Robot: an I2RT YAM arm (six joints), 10 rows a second.
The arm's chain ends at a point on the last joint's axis. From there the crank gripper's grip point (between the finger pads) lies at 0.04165 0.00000 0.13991 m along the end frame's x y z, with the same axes.
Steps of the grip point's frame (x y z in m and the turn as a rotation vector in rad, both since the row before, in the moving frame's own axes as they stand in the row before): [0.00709 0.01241 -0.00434 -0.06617 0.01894 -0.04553]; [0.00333 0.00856 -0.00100 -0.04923 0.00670 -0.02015]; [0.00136 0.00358 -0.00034 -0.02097 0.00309 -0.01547]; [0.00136 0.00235 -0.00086 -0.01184 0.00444 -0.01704]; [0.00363 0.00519 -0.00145 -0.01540 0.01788 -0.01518]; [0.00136 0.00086 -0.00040 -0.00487 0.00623 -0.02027]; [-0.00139 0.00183 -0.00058 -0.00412 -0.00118 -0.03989]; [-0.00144 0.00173 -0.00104 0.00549 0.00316 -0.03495]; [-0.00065 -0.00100 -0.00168 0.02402 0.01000 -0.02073]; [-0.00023 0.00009 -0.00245 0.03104 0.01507 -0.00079]
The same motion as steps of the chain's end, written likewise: [0.00428 0.00514 -0.00328 -0.06617 0.01894 -0.04553]; [0.00233 0.00253 -0.00057 -0.04923 0.00670 -0.02015]; [0.00091 0.00130 -0.00019 -0.02097 0.00309 -0.01547]; [0.00073 0.00141 -0.00067 -0.01184 0.00444 -0.01704]; [0.00112 0.00369 -0.00067 -0.01540 0.01788 -0.01518]; [0.00049 0.00103 -0.00014 -0.00487 0.00623 -0.02027]; [-0.00120 0.00291 -0.00063 -0.00412 -0.00118 -0.03989]; [-0.00184 0.00396 -0.00090 0.00549 0.00316 -0.03495]; [-0.00200 0.00323 -0.00121 0.02402 0.01000 -0.02073]; [-0.00233 0.00446 -0.00174 0.03104 0.01507 -0.00079]
